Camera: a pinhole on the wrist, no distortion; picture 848 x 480 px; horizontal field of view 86.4 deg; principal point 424.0 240.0 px. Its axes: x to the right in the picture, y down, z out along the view. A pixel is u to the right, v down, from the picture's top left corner.
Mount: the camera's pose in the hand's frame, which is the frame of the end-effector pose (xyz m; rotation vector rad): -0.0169 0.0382 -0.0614 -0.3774 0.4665 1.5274
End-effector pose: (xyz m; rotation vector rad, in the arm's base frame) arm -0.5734 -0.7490 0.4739 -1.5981 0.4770 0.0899
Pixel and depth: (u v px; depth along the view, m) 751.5 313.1 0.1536
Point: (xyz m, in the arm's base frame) -0.6771 -0.7284 0.2852
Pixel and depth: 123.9 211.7 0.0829
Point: -0.5825 -0.7113 0.4413
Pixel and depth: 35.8 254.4 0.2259
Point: -0.5244 -0.5217 0.4665
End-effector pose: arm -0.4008 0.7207 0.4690 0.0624 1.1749 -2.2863
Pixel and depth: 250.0 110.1 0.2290
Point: -0.3774 0.5215 0.5017
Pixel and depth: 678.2 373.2 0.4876
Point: 0.0245 0.3733 0.2589
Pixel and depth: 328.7 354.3 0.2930
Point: -0.2235 0.5208 0.5284
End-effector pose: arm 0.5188 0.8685 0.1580 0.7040 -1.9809 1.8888
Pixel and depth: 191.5 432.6 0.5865
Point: 0.7297 0.2959 -0.0854
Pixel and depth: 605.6 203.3 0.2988
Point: 0.3535 0.7373 -0.0866
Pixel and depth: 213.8 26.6 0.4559
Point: 0.3299 0.4164 0.1746
